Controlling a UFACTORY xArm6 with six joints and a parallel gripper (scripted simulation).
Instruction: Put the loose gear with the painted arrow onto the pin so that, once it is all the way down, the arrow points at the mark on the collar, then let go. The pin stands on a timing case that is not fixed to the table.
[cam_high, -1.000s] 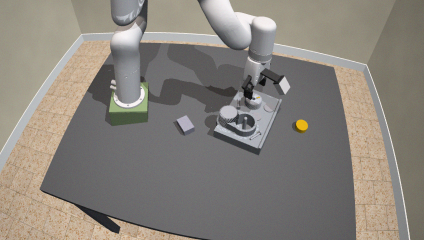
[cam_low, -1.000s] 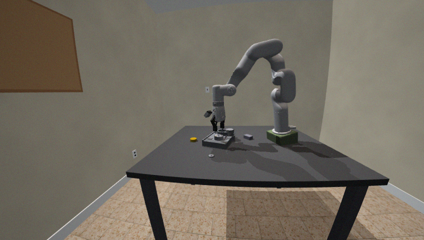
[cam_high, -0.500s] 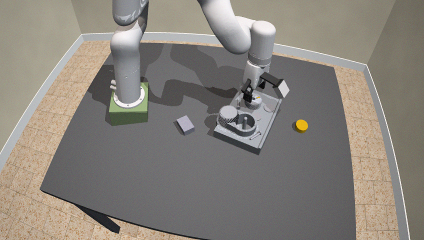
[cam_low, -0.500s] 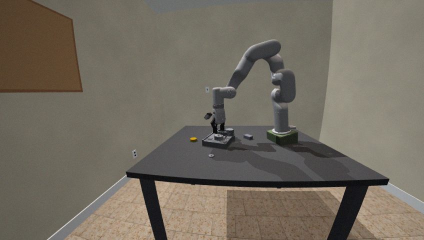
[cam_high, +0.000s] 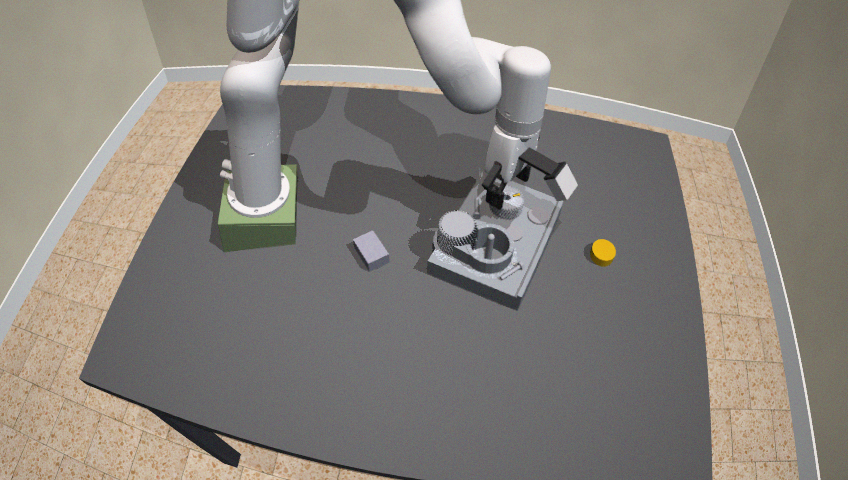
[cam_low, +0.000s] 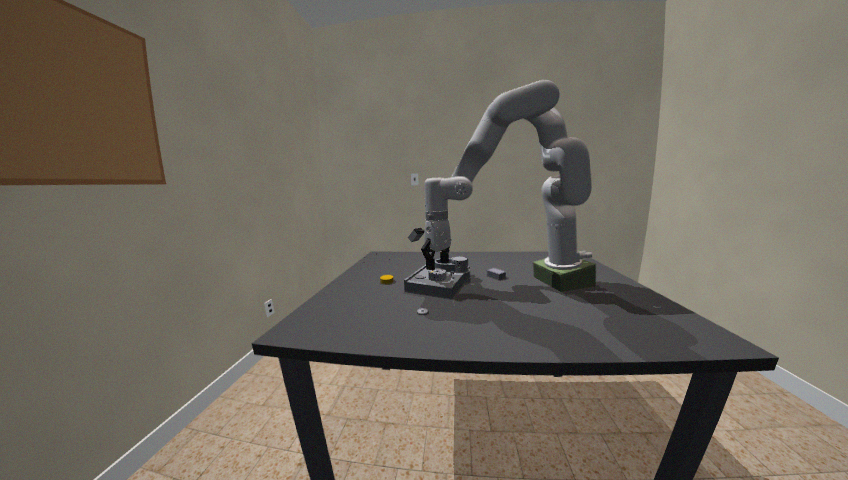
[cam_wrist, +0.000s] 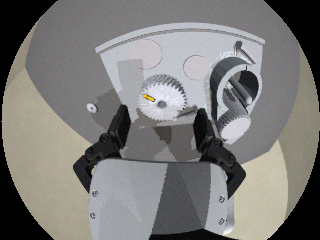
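The gear lies 40 mm below my hand. From my hand the other things lie so: yellow disc (210 mm ahead, 80 mm below, 10 mm to the right); small grey block (190 mm behind, 160 mm to the right, 80 mm below).
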